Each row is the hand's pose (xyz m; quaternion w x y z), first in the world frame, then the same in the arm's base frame.
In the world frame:
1: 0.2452 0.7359 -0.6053 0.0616 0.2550 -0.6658 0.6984
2: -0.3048 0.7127 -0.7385 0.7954 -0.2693 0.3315 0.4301
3: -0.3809 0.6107 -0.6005 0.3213 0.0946 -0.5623 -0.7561
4: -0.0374 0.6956 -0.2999 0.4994 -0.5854 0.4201 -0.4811
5: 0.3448 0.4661 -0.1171 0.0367 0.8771 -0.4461 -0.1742
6: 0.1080 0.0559 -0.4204 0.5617 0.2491 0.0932 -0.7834
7: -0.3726 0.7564 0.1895 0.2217 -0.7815 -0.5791 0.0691
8: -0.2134 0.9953 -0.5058 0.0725 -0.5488 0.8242 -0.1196
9: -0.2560 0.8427 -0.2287 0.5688 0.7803 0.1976 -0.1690
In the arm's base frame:
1: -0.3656 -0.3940 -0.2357 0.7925 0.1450 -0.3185 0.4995
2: -0.5094 0.1337 -0.0885 0.4912 -0.0399 0.8648 -0.0962
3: -0.4196 0.1618 0.0739 0.1238 -0.6860 -0.4861 -0.5271
4: -0.1017 -0.1676 -0.0036 0.3012 0.5487 -0.6635 0.4098
5: -0.0072 -0.6170 0.1423 0.4164 0.2458 -0.7687 -0.4187
6: -0.4438 -0.4865 0.4720 0.0036 0.3395 0.0330 0.9400
7: 0.3692 0.1214 0.2206 0.2205 -0.8332 0.1498 0.4845
8: -0.1880 0.1095 -0.2846 0.5774 0.0163 -0.8102 0.0996
9: 0.0136 0.0772 -0.0393 0.4236 0.3509 -0.0453 -0.8339

